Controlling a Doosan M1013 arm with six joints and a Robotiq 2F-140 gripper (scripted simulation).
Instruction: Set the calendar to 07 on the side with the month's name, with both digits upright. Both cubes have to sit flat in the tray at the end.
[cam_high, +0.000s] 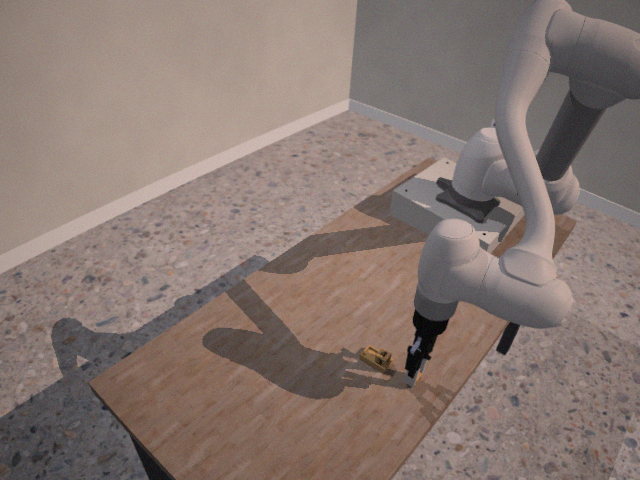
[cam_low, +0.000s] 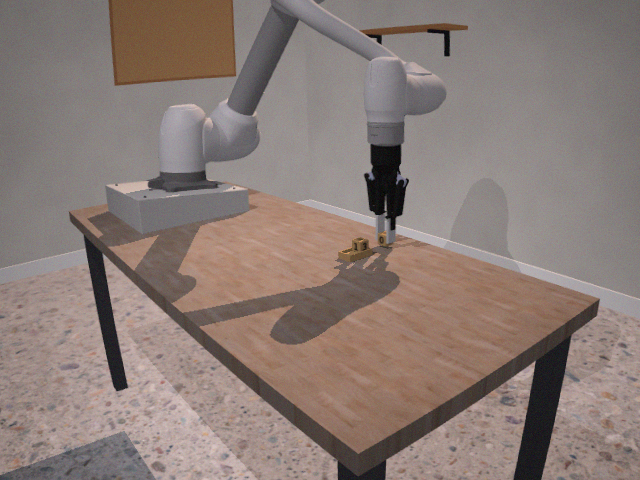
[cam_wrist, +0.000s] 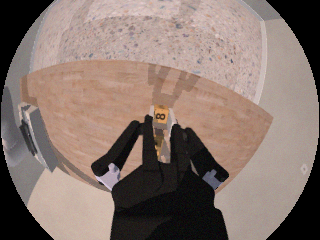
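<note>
Now: the tray 110 mm to the right of my hand and 40 mm below it.
</note>
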